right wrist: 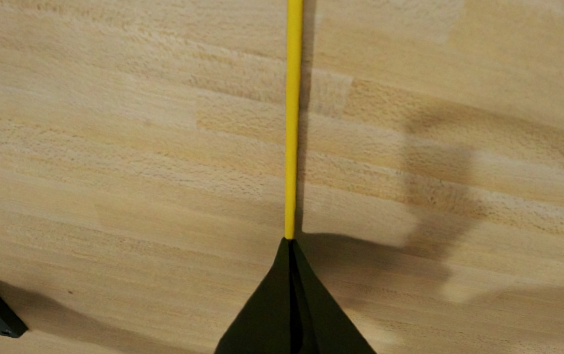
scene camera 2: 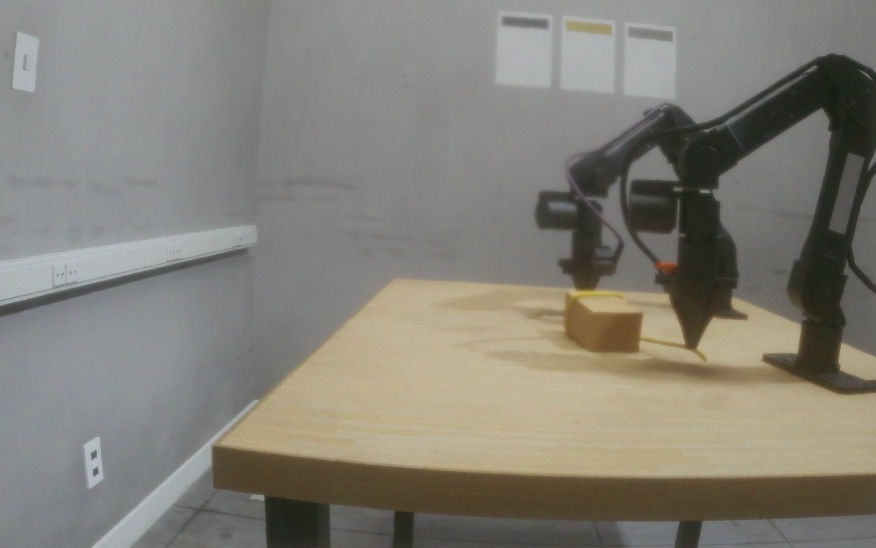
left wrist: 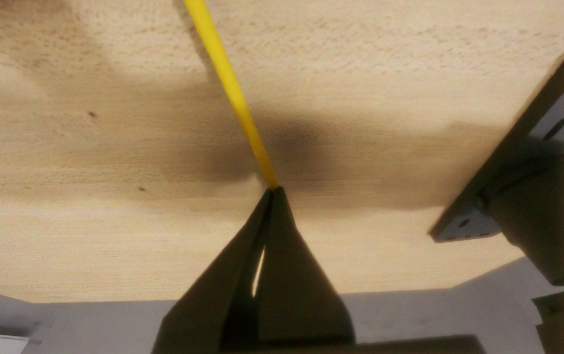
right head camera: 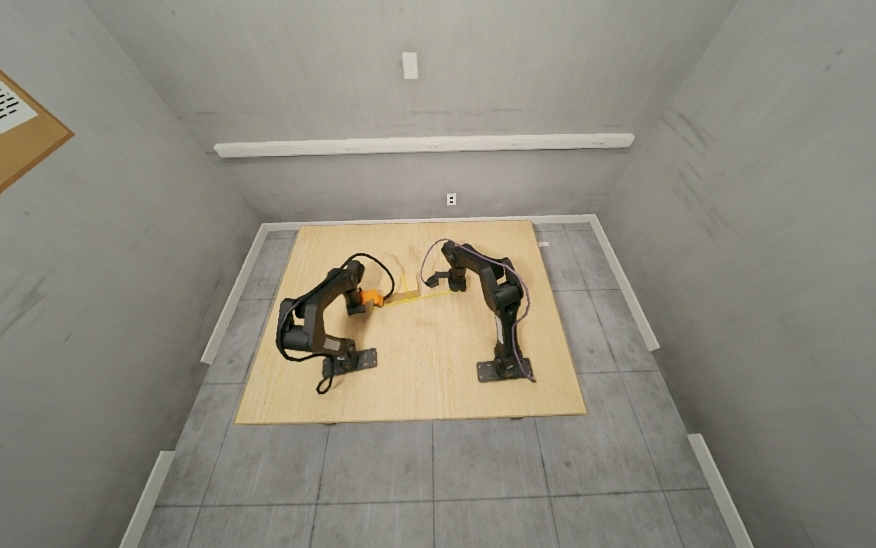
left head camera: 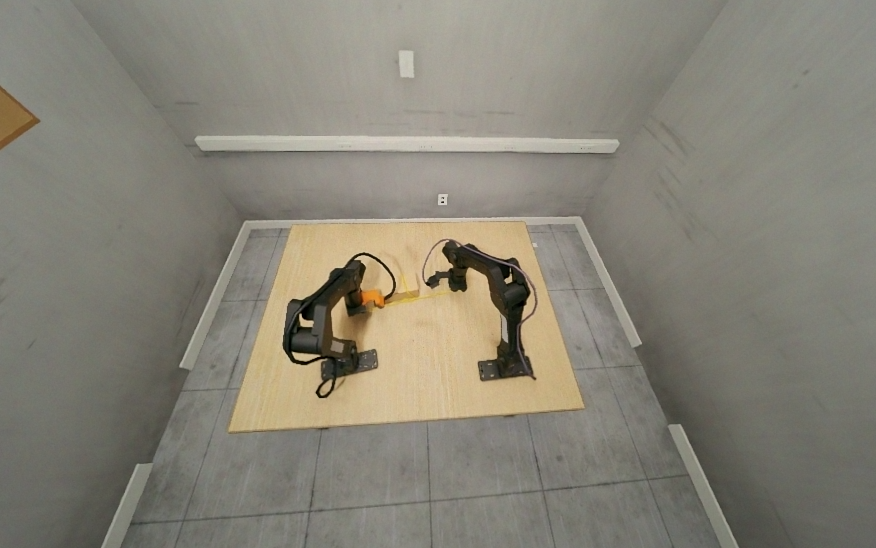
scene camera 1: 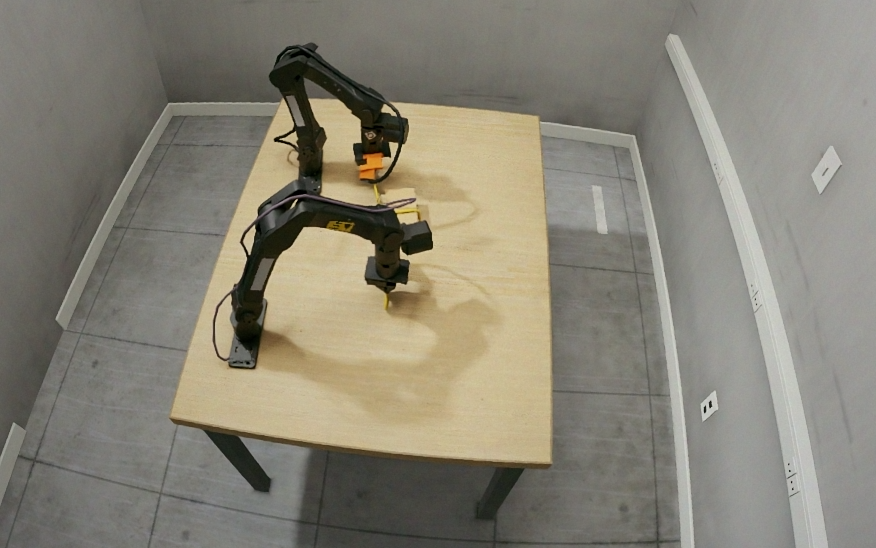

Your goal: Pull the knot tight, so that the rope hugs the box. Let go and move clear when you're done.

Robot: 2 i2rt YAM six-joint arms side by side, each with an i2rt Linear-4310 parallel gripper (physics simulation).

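A cardboard box (scene camera 2: 613, 330) (scene camera 1: 398, 193) sits on the table with a yellow rope (scene camera 2: 597, 295) (scene camera 1: 408, 210) (left head camera: 434, 295) (right head camera: 436, 295) looped around it. In the head views the rope runs nearly straight between the grippers, past the box's near side. My left gripper (left wrist: 277, 193) (scene camera 2: 692, 347) is shut on one rope end, just above the table; a short tail sticks out beyond the fingers. My right gripper (right wrist: 287, 244) (scene camera 1: 386, 291) is shut on the other end, low over the table, with a short tail below. The knot itself is too small to make out.
An orange part (left head camera: 372, 297) (scene camera 1: 370, 165) shows at the left gripper. Both arm bases (left head camera: 349, 365) (left head camera: 503, 368) stand near the table's front edge in the head views. The wooden table (left head camera: 419, 387) carries everything; walls surround it.
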